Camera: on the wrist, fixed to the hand. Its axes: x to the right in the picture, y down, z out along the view.
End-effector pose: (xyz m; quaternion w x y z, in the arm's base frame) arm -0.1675 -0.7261 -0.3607 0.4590 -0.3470 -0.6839 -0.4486
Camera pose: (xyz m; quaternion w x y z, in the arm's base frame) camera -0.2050 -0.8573 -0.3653 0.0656 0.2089 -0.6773 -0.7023
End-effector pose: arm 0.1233 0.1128 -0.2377 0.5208 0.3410 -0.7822 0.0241
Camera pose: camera 0.2562 0.0934 -0.2134 0.4750 0.7439 -0.3111 -0.3525
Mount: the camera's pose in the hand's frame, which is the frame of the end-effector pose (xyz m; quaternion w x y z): 0.0001 -0.0814 -0.1096 0.7359 -0.0578 0.0714 -0.6708
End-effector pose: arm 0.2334 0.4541 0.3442 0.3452 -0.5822 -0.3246 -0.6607
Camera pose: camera 0.1057 0.4079 0.3299 0.1996 0.1835 0.5666 0.7781
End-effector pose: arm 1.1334 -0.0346 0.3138 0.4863 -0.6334 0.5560 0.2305
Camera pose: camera 1.1817 -0.1377 0.3891 0.4362 -0.8837 0.0057 -0.1697
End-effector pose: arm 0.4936 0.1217 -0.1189 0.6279 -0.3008 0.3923 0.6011
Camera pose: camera 0.5599 0.0208 -0.1827 0.8199 -0.5637 0.0970 0.0224
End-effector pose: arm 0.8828 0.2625 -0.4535 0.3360 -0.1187 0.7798 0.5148
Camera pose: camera 0.8819 0.1298 -0.4857 0.5300 -0.6666 0.4885 0.1900
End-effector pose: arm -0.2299 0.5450 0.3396 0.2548 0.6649 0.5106 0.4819
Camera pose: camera -0.3639 0.5567 0.3165 0.5128 0.0977 0.8121 0.2607
